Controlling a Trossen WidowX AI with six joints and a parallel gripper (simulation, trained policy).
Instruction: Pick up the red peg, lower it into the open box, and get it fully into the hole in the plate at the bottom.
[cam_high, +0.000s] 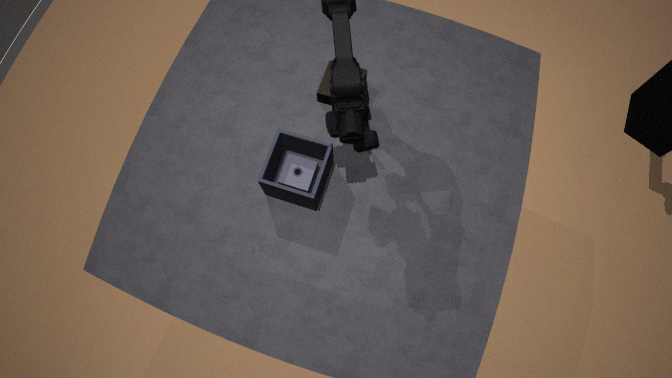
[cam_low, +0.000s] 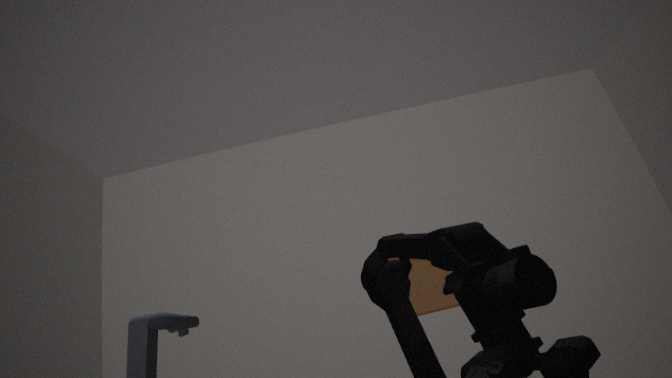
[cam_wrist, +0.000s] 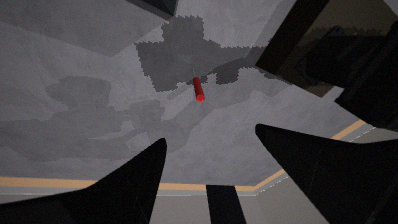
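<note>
My gripper tip is 120 mm above the red peg. From my gripper tip the other things lie so: plate (180 mm ahead, 130 mm to the right, 120 mm below).
</note>
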